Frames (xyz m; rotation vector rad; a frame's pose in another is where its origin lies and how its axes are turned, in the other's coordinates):
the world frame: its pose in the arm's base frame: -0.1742 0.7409 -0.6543 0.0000 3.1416 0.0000
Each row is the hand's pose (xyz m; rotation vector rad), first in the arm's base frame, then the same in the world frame.
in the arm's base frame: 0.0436 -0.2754 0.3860 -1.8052 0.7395 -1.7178
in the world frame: -0.2178 -1.0163 -1.0403 1.7123 -0.7203 -1.7994
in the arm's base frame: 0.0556 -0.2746 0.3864 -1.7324 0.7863 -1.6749
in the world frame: -0.2298 -1.0155 -1.0407 1.6772 -0.7947 -1.7348
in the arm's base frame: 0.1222 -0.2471 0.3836 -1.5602 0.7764 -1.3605
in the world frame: -0.2964 -0.9880 -1.0379 1.4498 -1.1830 -1.6626
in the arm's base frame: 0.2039 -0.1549 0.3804 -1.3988 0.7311 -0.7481
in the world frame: -0.3781 -0.8958 -1.0347 0.8625 -1.6875 -1.6127
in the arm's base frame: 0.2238 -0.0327 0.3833 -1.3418 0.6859 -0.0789
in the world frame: -0.3980 -0.7736 -1.0376 0.0945 -1.9232 -1.6076
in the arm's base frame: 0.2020 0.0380 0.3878 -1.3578 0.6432 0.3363
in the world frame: -0.3762 -0.7029 -1.0421 -0.4054 -1.9149 -1.6369
